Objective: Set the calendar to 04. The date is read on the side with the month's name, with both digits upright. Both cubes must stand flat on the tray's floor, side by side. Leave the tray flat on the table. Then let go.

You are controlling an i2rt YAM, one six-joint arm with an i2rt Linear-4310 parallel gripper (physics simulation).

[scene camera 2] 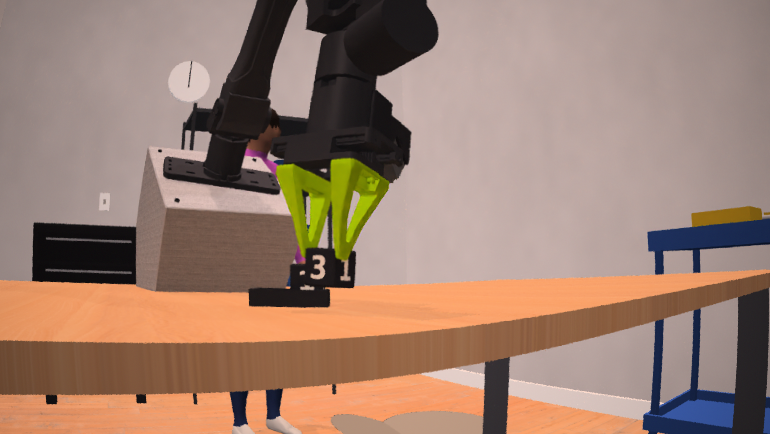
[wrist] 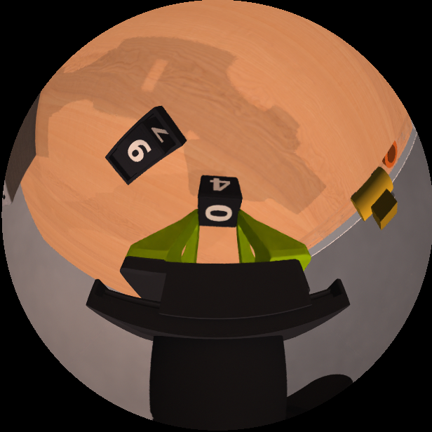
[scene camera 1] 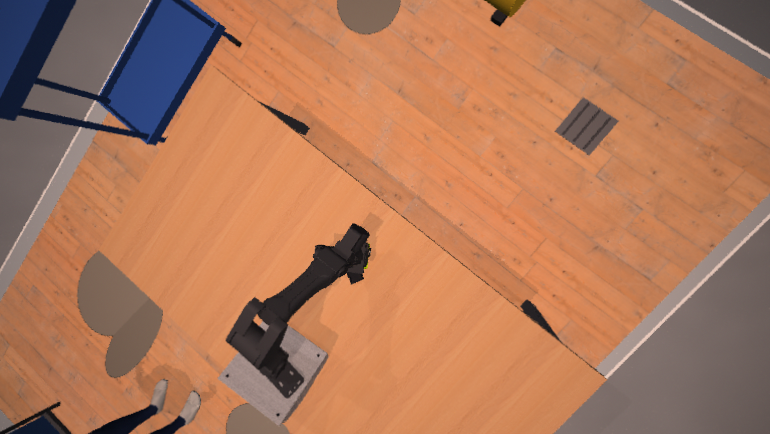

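My gripper (scene camera 2: 325, 255) (wrist: 217, 215) is shut on a black cube (scene camera 2: 330, 268) (wrist: 220, 192). This cube shows 3 and 1 in scene camera 2, and 4 and 0 in the wrist view. It hangs upright beside the tray, apart from it in the wrist view. The black tray (scene camera 2: 289, 298) (wrist: 172, 122) rests flat on the table. The other cube (scene camera 2: 297, 273) (wrist: 138, 150) sits in the tray, with 6 on top and 7 on a side in the wrist view. In scene camera 2 the held cube partly covers it. The month's name is not readable. The arm hides the cubes and tray in scene camera 1.
The arm's base block (scene camera 1: 307, 366) (scene camera 2: 215, 248) stands on the table (scene camera 1: 431, 301) (scene camera 2: 269, 366). The table's edge runs beyond the gripper in scene camera 1. A blue cart (scene camera 2: 706, 234) stands past the table at the right of scene camera 2.
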